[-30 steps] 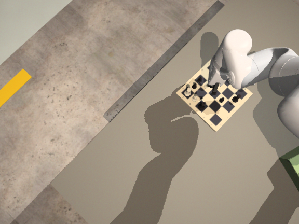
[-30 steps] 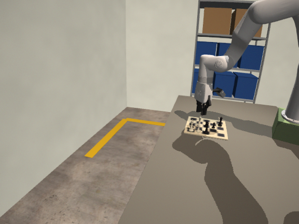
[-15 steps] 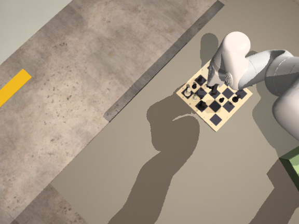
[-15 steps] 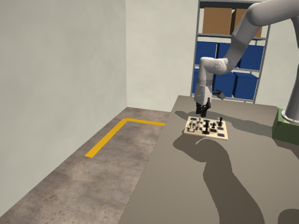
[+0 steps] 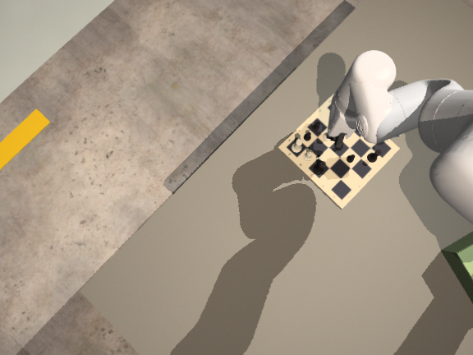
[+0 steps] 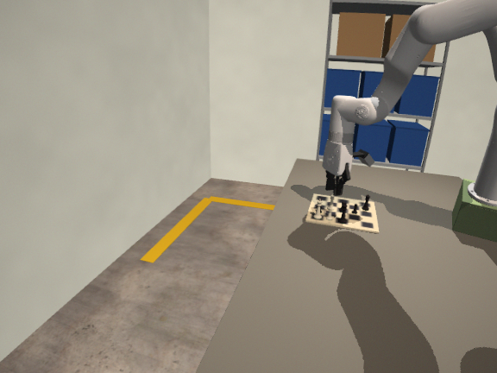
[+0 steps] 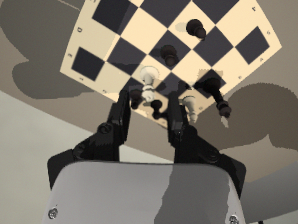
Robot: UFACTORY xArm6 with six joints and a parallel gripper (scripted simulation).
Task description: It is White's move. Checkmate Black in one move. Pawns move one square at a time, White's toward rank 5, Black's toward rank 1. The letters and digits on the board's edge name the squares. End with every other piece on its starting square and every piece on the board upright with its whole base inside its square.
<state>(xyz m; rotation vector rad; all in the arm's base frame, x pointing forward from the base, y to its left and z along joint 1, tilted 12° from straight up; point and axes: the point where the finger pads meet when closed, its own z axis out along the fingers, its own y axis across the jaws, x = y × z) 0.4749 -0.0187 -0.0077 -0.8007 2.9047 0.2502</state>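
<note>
My hand is 4 cm past the chessboard and 8 cm above it.
</note>
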